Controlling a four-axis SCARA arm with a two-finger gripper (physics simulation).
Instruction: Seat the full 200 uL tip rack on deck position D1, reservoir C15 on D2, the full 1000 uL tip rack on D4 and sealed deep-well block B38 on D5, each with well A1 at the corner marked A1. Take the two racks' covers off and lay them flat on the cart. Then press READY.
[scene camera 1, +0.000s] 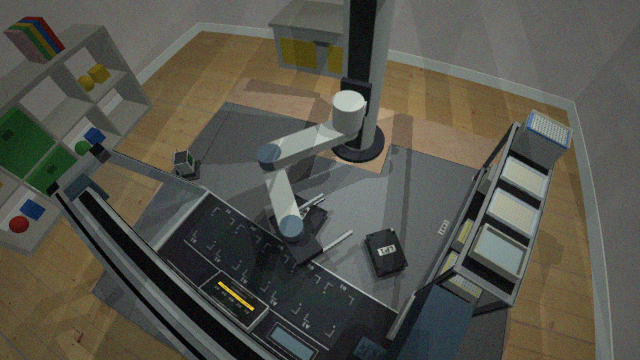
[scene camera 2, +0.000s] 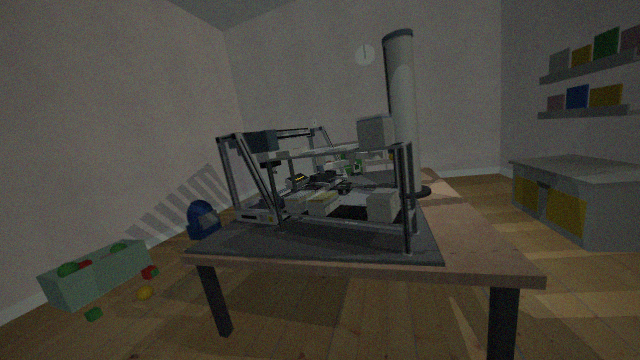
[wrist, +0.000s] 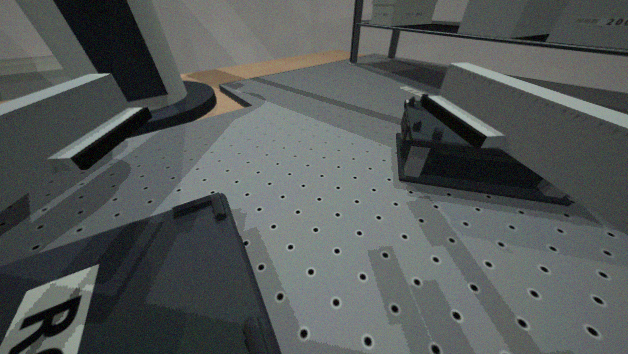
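My gripper (scene camera 1: 337, 215) (wrist: 290, 90) is open and empty, above the bare breadboard beside a dark flat stand (scene camera 1: 316, 219) (wrist: 180, 265) whose label starts with "R". The cart (scene camera 2: 406, 200) stands at the right in scene camera 1. On its upper shelf are a tall grey box with a blue-edged tip grid (scene camera 1: 548, 131) (scene camera 2: 375, 132), two pale gridded pieces (scene camera 1: 525, 176) (scene camera 1: 513, 211) and a reservoir-like tray (scene camera 1: 500, 250). Yellow-topped pieces (scene camera 1: 466, 232) (scene camera 2: 322, 202) are on its lower shelf. The dark deck (scene camera 1: 320, 295) shows corner brackets and A1 marks. READY is not readable.
The black LP1 stand (scene camera 1: 386, 250) (wrist: 470, 170) is between the gripper and the cart. The arm's column (scene camera 1: 367, 75) (scene camera 2: 402, 100) stands behind. The deck's frame rail (scene camera 1: 150, 270) runs along the front left. A blue block (scene camera 1: 435, 325) (scene camera 2: 261, 141) is by the cart's near end.
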